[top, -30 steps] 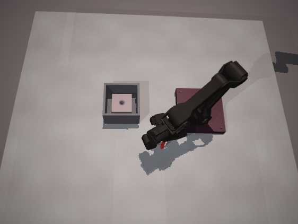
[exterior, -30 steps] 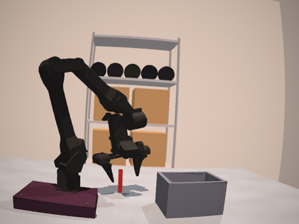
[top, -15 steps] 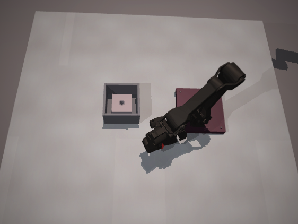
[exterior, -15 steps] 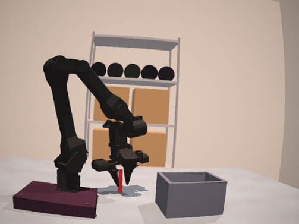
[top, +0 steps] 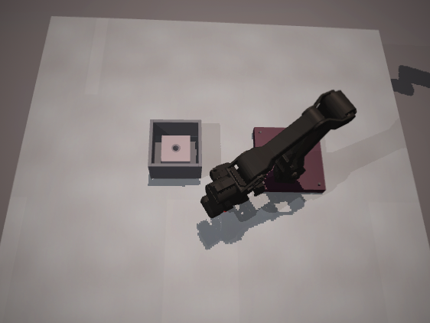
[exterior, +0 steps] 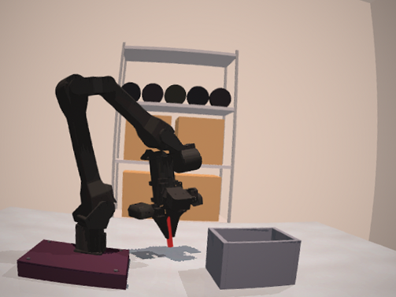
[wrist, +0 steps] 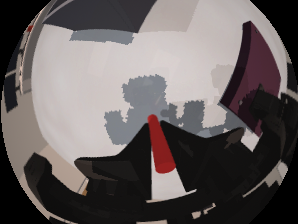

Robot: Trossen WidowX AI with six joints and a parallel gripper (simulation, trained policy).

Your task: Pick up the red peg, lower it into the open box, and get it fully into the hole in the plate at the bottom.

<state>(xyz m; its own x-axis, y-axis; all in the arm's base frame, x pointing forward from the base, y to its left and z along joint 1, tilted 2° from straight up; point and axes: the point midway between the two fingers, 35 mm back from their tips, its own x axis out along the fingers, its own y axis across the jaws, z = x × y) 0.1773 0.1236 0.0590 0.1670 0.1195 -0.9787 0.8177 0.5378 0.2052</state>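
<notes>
The pale plate lies 17 cm ahead of my gripper tip and 17 cm to the right of it. The rest, counted from my gripper tip: grey box (17 cm ahead, 17 cm to the right, 2 cm below); red peg (2 cm above).
</notes>
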